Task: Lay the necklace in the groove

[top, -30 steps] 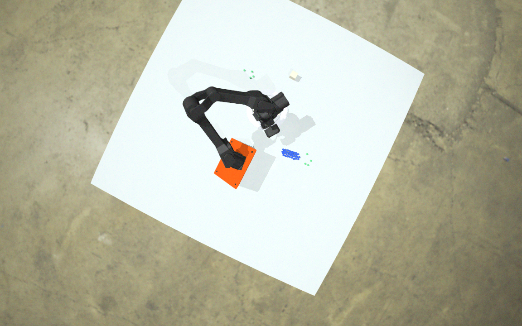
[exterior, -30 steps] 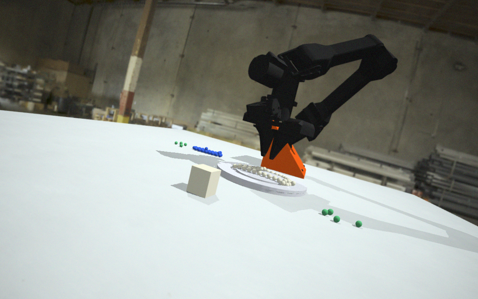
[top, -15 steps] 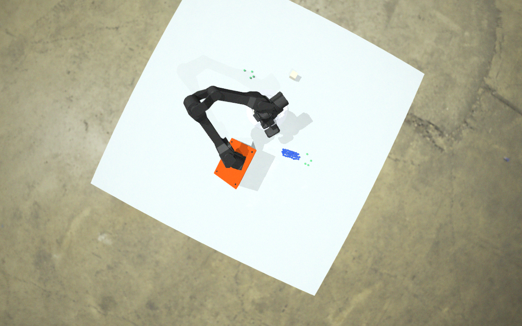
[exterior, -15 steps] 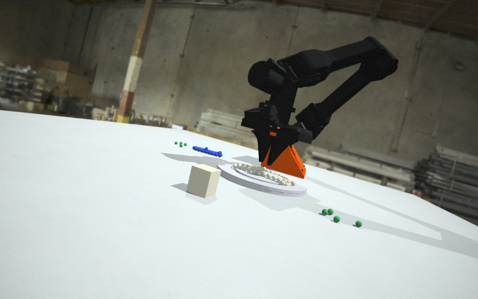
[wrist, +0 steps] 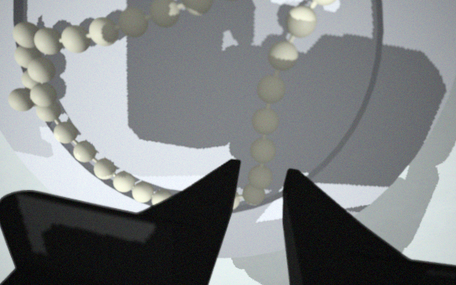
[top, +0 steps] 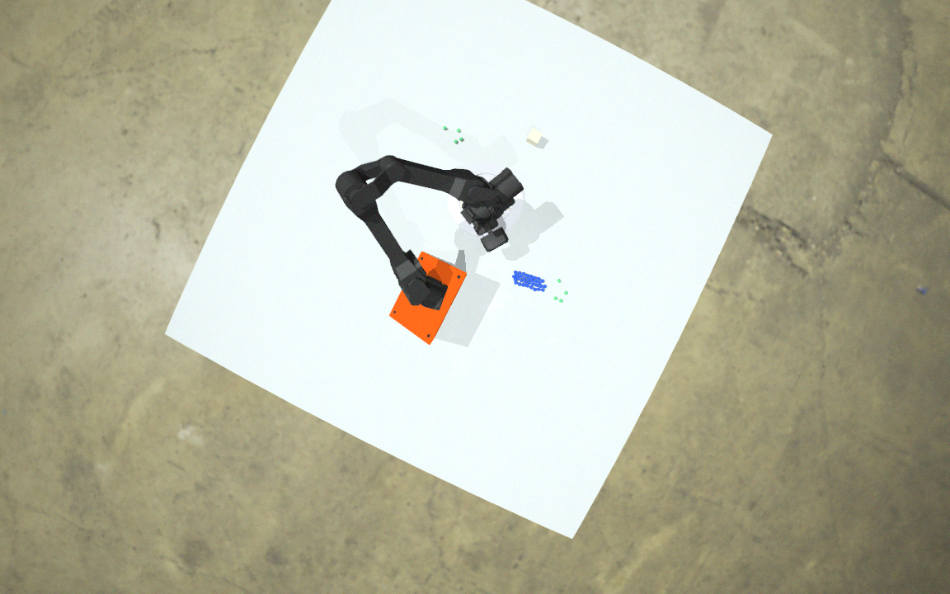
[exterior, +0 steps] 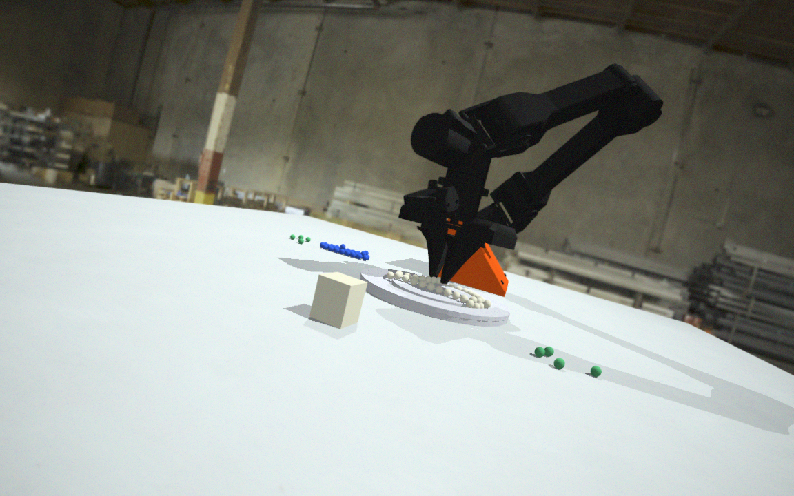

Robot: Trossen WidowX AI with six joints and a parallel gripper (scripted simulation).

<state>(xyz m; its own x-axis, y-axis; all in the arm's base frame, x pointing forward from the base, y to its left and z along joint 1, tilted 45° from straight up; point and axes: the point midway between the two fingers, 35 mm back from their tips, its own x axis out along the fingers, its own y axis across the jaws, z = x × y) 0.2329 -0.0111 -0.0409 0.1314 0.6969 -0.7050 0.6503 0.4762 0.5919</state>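
The round bead board is 60 mm ahead of my gripper tip and 10 mm below it. Round my gripper tip: cream cube: 260 mm ahead, 60 mm to the right.
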